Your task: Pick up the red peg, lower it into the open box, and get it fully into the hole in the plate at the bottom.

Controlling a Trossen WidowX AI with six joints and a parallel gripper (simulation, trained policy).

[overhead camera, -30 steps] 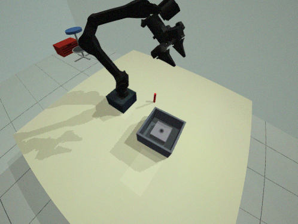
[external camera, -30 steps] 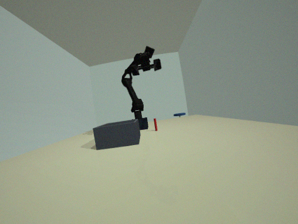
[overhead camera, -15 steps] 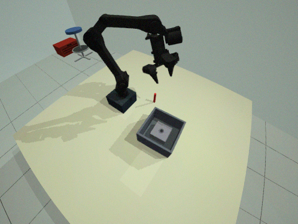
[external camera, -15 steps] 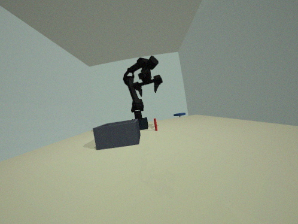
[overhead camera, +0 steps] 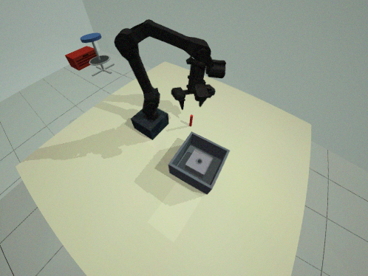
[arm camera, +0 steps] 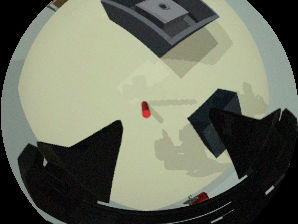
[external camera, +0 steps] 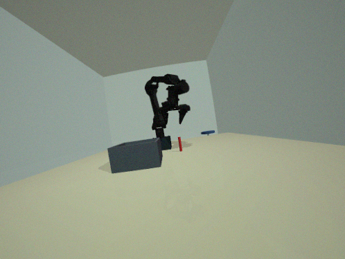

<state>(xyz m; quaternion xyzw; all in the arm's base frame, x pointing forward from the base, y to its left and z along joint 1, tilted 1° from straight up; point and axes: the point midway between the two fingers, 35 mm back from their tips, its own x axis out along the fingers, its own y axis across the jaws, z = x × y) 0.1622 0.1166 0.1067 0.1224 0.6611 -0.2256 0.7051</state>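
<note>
The red peg lies 12 cm below my gripper tip, 2 cm to the left of it and 1 cm behind it. The rest, counted from my gripper tip: plate: 17 cm ahead, 15 cm to the right, 11 cm below; grey box: 17 cm ahead, 15 cm to the right, 13 cm below.
</note>
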